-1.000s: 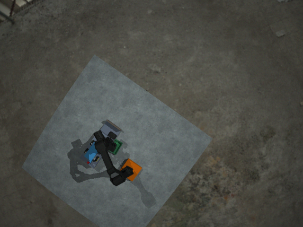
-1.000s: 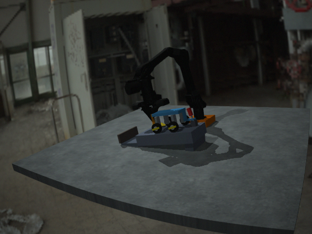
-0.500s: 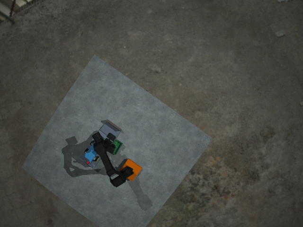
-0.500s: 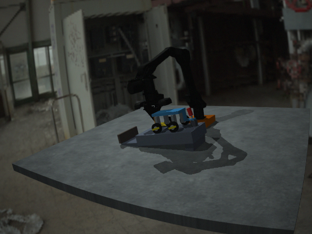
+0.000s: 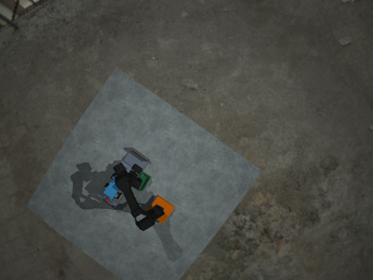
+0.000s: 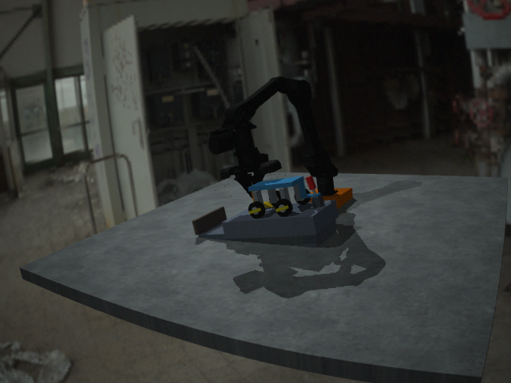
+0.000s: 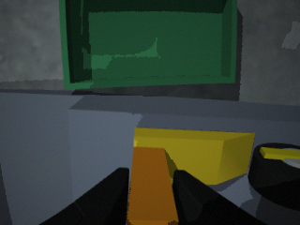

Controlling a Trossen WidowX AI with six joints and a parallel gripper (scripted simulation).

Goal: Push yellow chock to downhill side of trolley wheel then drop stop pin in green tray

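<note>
My gripper tip is now 2 cm to the right of the yellow chock and 1 cm above it. Round my gripper tip: brown end board (15 cm to the right, 6 cm below, 4 cm ahead); then blue-topped trolley (11 cm to the left, 7 cm ahead, 2 cm above); then stop pin (21 cm to the left, 6 cm ahead, 4 cm above).
</note>
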